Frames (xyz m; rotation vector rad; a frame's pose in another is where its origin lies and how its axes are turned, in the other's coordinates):
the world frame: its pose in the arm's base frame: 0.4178 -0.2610 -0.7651 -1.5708 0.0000 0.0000
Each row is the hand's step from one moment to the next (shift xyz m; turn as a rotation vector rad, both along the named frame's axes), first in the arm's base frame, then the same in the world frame.
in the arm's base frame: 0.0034 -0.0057 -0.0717 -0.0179 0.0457 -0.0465
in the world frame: 0.0034 0.0717 -0.0057 -0.0179 0.0465 0.0457
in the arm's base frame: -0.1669 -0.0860 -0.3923 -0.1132 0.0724 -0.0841
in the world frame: -0.1669 0.3923 -0.0860 -0.1132 0.0841 0.0724
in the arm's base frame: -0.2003 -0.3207 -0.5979 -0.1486 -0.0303 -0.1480
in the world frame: -0.2003 0.5979 -0.3207 -0.1486 0.1480 -0.0303
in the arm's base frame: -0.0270 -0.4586 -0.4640 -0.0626 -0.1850 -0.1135
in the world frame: -0.0270 0.4640 -0.4586 -0.0626 0.1135 -0.1850
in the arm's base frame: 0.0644 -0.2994 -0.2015 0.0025 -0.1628 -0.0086
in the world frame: 0.0644 0.2015 -0.2994 0.0025 0.0086 -0.1628
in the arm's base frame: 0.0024 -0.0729 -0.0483 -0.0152 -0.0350 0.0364
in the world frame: 0.0024 0.0483 -0.0729 -0.0152 -0.0364 -0.0350
